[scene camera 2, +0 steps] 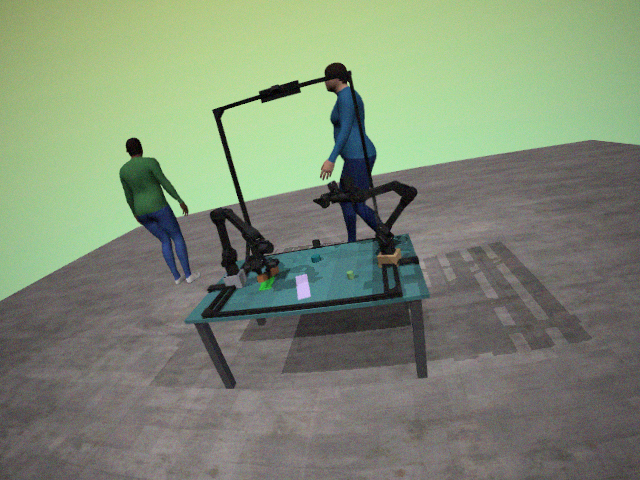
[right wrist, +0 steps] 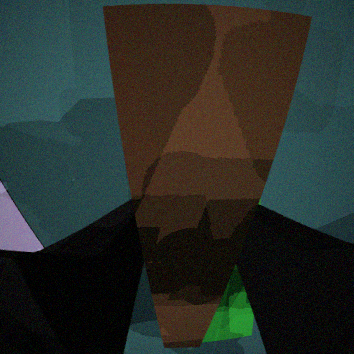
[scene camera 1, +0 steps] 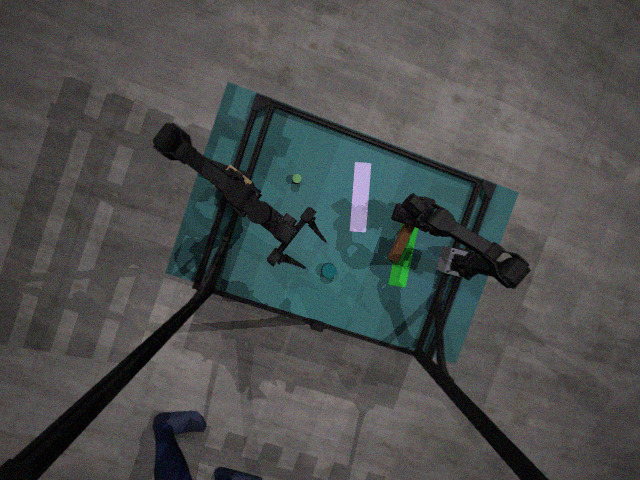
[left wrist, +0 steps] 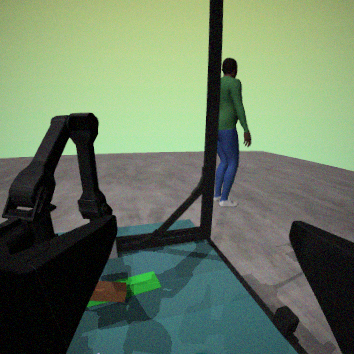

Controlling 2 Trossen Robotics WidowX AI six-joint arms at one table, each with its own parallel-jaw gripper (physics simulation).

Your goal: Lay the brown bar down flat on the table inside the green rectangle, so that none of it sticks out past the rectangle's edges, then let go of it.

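Frame: origin at the left arm's base, x left, y back, z up, level; metres.
Where they show: left gripper, fingertip midpoint: [scene camera 2: 317,198] [scene camera 1: 316,255] [left wrist: 203,226]; right gripper, fingertip midpoint: [scene camera 2: 266,278] [right wrist: 185,200] [scene camera 1: 410,219]; left arm's base, link origin: [scene camera 2: 388,252]; right arm's base, link origin: [scene camera 2: 233,273] [scene camera 1: 460,263].
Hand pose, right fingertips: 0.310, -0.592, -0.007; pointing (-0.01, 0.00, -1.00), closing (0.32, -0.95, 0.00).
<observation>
Things, the pixels of their top centre, and the offset from my right fingertips, as dx, dy, dz. "*": a spot on its surface instead.
- lilac strip, surface spot: [right wrist: 17,227] * -0.109, +0.127, -0.058
- teal cylinder, top centre: [scene camera 1: 329,271] [scene camera 2: 315,256] -0.343, +0.115, -0.028
- small green cylinder, top centre: [scene camera 1: 296,178] [scene camera 2: 349,272] -0.147, +0.428, -0.025
The brown bar [scene camera 1: 400,246] [scene camera 2: 263,277] [left wrist: 111,291] [right wrist: 200,125] is gripped across its middle by my right gripper [scene camera 2: 268,272] [right wrist: 185,200]. It appears held slightly above the table; the exact height is unclear. In scene camera 1 it overlaps the left part of the green rectangle [scene camera 1: 399,276] [scene camera 2: 266,284] [left wrist: 144,283] [right wrist: 241,318], turned at an angle to it, and sticks out past its left edge. The rectangle's lower end shows uncovered. The right fingers are hidden under the wrist in scene camera 1. My left gripper [scene camera 1: 316,255] [left wrist: 203,226] is open and empty, high above the table.
A lilac strip [scene camera 1: 360,196] [scene camera 2: 302,286] [right wrist: 17,227] lies left of the rectangle in scene camera 1. A teal cylinder [scene camera 1: 328,270] [scene camera 2: 315,258] stands beneath the left gripper's side; a small green cylinder [scene camera 1: 296,178] [scene camera 2: 350,274] is farther off. A black frame [scene camera 1: 372,140] borders the table.
</observation>
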